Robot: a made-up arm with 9 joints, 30 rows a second.
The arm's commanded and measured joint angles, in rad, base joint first. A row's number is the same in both.
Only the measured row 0 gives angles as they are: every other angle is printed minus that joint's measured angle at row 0.
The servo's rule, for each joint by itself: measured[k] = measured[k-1] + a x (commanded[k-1-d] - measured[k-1]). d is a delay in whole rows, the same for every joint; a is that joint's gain. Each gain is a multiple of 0.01, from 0.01 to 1. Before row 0 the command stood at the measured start. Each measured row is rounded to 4 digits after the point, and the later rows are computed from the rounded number. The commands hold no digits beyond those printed.
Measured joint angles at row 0:
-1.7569, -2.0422, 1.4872, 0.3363, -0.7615, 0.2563, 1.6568, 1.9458, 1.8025
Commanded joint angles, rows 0 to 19:
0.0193, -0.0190, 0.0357, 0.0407, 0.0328, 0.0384, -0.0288, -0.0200, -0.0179
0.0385, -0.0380, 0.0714, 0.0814, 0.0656, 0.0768, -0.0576, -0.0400, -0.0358
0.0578, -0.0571, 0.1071, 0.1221, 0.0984, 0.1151, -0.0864, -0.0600, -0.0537
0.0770, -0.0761, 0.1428, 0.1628, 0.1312, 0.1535, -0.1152, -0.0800, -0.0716
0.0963, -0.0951, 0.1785, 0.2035, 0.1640, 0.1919, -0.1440, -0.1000, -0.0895
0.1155, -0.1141, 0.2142, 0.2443, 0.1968, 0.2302, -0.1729, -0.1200, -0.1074
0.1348, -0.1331, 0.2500, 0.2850, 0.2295, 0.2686, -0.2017, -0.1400, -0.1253
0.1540, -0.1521, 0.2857, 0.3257, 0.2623, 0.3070, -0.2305, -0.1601, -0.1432
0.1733, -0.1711, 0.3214, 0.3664, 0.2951, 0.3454, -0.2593, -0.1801, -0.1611
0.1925, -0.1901, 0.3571, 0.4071, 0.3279, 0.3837, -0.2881, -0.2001, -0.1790
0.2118, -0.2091, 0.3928, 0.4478, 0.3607, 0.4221, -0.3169, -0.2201, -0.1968
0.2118, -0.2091, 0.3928, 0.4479, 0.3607, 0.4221, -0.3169, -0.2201, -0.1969
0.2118, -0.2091, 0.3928, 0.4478, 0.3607, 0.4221, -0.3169, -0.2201, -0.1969
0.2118, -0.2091, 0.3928, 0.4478, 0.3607, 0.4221, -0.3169, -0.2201, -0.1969
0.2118, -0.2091, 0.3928, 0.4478, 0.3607, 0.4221, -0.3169, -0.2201, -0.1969
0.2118, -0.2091, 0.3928, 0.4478, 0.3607, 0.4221, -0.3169, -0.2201, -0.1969
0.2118, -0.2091, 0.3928, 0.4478, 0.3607, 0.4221, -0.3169, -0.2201, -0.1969
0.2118, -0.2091, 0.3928, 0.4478, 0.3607, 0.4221, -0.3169, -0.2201, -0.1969
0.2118, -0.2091, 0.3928, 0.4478, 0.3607, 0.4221, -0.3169, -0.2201, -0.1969
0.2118, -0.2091, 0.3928, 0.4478, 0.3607, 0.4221, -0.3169, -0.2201, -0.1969
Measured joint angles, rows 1 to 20:
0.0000, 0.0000, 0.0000, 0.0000, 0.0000, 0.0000, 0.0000, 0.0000, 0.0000
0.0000, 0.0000, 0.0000, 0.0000, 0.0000, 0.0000, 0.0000, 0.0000, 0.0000
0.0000, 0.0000, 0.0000, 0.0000, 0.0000, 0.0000, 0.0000, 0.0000, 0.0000
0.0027, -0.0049, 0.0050, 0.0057, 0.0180, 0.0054, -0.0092, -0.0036, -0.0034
0.0077, -0.0135, 0.0143, 0.0163, 0.0442, 0.0154, -0.0247, -0.0102, -0.0096
0.0147, -0.0248, 0.0273, 0.0311, 0.0740, 0.0294, -0.0444, -0.0192, -0.0180
0.0234, -0.0381, 0.0435, 0.0495, 0.1055, 0.0468, -0.0671, -0.0301, -0.0282
0.0336, -0.0529, 0.0624, 0.0711, 0.1377, 0.0671, -0.0917, -0.0427, -0.0398
0.0451, -0.0688, 0.0837, 0.0953, 0.1702, 0.0899, -0.1177, -0.0566, -0.0526
0.0577, -0.0855, 0.1070, 0.1219, 0.2028, 0.1149, -0.1446, -0.0716, -0.0664
0.0712, -0.1028, 0.1320, 0.1504, 0.2355, 0.1418, -0.1721, -0.0875, -0.0810
0.0855, -0.1206, 0.1585, 0.1806, 0.2683, 0.1703, -0.2000, -0.1042, -0.0962
0.1005, -0.1387, 0.1863, 0.2123, 0.3011, 0.2002, -0.2282, -0.1215, -0.1119
0.1161, -0.1570, 0.2152, 0.2453, 0.3339, 0.2313, -0.2566, -0.1392, -0.1280
0.1295, -0.1705, 0.2401, 0.2737, 0.3486, 0.2580, -0.2759, -0.1538, -0.1411
0.1410, -0.1805, 0.2615, 0.2981, 0.3553, 0.2810, -0.2890, -0.1657, -0.1517
0.1509, -0.1879, 0.2799, 0.3191, 0.3583, 0.3008, -0.2979, -0.1755, -0.1603
0.1594, -0.1934, 0.2957, 0.3371, 0.3596, 0.3178, -0.3040, -0.1835, -0.1673
0.1667, -0.1975, 0.3093, 0.3526, 0.3602, 0.3324, -0.3081, -0.1901, -0.1729
0.1730, -0.2005, 0.3210, 0.3659, 0.3605, 0.3450, -0.3109, -0.1955, -0.1775
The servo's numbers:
d 3
a 0.14 0.26 0.14 0.14 0.55 0.14 0.32 0.18 0.19

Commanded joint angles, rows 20 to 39:
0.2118, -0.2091, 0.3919, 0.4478, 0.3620, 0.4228, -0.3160, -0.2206, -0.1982
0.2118, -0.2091, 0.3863, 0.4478, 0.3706, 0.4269, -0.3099, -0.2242, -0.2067
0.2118, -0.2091, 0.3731, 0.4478, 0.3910, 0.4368, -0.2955, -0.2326, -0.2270
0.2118, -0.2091, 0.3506, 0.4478, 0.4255, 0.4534, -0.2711, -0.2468, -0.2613
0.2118, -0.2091, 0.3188, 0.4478, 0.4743, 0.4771, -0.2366, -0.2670, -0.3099
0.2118, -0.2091, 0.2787, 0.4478, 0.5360, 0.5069, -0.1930, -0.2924, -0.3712
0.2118, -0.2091, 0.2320, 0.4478, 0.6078, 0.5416, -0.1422, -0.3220, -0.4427
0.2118, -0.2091, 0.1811, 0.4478, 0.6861, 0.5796, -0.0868, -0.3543, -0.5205
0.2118, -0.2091, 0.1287, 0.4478, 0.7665, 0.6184, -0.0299, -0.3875, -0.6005
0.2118, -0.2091, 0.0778, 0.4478, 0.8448, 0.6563, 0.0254, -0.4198, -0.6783
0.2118, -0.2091, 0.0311, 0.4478, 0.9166, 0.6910, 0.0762, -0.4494, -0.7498
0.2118, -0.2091, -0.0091, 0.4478, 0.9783, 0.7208, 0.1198, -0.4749, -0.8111
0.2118, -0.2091, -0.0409, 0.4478, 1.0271, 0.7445, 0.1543, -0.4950, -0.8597
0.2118, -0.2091, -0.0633, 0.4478, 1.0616, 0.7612, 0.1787, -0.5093, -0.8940
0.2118, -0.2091, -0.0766, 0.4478, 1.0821, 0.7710, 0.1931, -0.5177, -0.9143
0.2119, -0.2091, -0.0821, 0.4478, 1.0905, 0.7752, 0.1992, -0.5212, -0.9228
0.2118, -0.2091, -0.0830, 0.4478, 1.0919, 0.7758, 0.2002, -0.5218, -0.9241
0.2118, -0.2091, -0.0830, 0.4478, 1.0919, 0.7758, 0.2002, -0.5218, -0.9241
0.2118, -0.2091, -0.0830, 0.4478, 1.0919, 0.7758, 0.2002, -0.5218, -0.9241
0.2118, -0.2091, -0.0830, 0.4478, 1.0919, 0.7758, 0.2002, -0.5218, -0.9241
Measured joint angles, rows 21 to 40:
0.1784, -0.2027, 0.3311, 0.3774, 0.3606, 0.3558, -0.3128, -0.1999, -0.1812
0.1831, -0.2044, 0.3397, 0.3873, 0.3607, 0.3651, -0.3141, -0.2035, -0.1842
0.1871, -0.2056, 0.3471, 0.3958, 0.3607, 0.3731, -0.3150, -0.2065, -0.1866
0.1906, -0.2065, 0.3534, 0.4031, 0.3614, 0.3801, -0.3153, -0.2090, -0.1888
0.1936, -0.2072, 0.3580, 0.4094, 0.3665, 0.3867, -0.3136, -0.2117, -0.1922
0.1961, -0.2077, 0.3601, 0.4148, 0.3800, 0.3937, -0.3078, -0.2155, -0.1988
0.1983, -0.2081, 0.3588, 0.4194, 0.4050, 0.4021, -0.2961, -0.2211, -0.2107
0.2002, -0.2084, 0.3532, 0.4234, 0.4431, 0.4126, -0.2771, -0.2294, -0.2295
0.2018, -0.2086, 0.3428, 0.4268, 0.4942, 0.4258, -0.2502, -0.2407, -0.2564
0.2032, -0.2087, 0.3273, 0.4297, 0.5567, 0.4420, -0.2156, -0.2553, -0.2918
0.2044, -0.2088, 0.3068, 0.4322, 0.6279, 0.4613, -0.1744, -0.2731, -0.3353
0.2054, -0.2089, 0.2819, 0.4344, 0.7041, 0.4833, -0.1282, -0.2937, -0.3857
0.2063, -0.2090, 0.2533, 0.4363, 0.7815, 0.5075, -0.0790, -0.3164, -0.4413
0.2071, -0.2090, 0.2222, 0.4379, 0.8558, 0.5332, -0.0293, -0.3403, -0.4999
0.2078, -0.2090, 0.1898, 0.4393, 0.9232, 0.5595, 0.0184, -0.3645, -0.5590
0.2084, -0.2090, 0.1575, 0.4405, 0.9803, 0.5854, 0.0619, -0.3880, -0.6161
0.2089, -0.2090, 0.1266, 0.4415, 1.0250, 0.6100, 0.0993, -0.4098, -0.6689
0.2093, -0.2090, 0.0982, 0.4424, 1.0564, 0.6325, 0.1293, -0.4292, -0.7155
0.2097, -0.2090, 0.0730, 0.4432, 1.0752, 0.6525, 0.1517, -0.4458, -0.7549
0.2100, -0.2090, 0.0512, 0.4438, 1.0844, 0.6698, 0.1672, -0.4595, -0.7870

